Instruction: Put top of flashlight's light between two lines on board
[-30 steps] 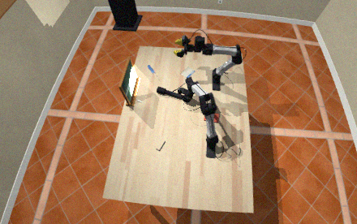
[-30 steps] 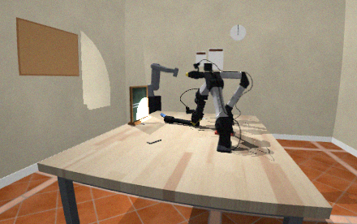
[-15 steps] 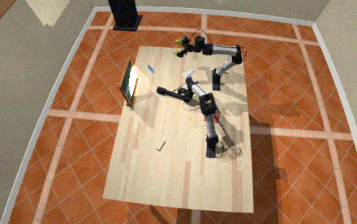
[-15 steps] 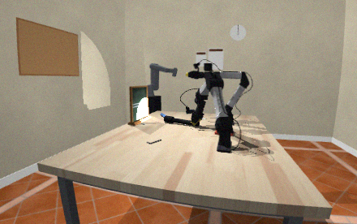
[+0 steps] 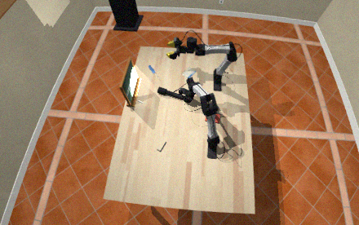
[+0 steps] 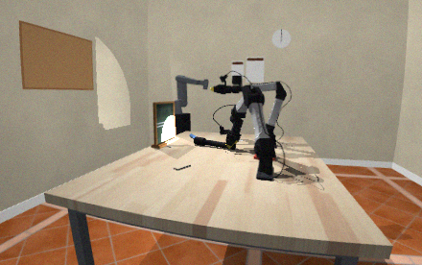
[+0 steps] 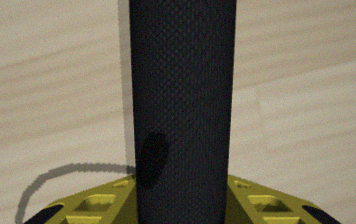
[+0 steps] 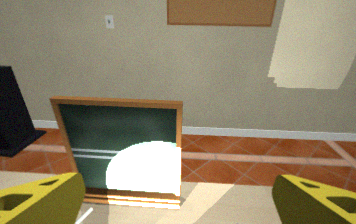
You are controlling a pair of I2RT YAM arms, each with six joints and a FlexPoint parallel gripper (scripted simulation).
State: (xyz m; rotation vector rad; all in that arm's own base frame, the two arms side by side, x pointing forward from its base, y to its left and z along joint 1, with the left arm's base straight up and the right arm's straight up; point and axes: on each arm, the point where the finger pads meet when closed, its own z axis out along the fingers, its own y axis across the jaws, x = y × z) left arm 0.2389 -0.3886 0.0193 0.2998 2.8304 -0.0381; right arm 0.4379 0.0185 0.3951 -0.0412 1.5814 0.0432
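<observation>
Now: right hand 37 cm above the flashlight head, 15 cm to the right of it and 3 cm short of it. Round my right hand: green board 30 cm ahead, 24 cm below, 18 cm to the left; then blue screwdriver 38 cm below, 17 cm ahead, 6 cm to the right; then white packet 39 cm below, 16 cm behind, 12 cm to the right.
</observation>
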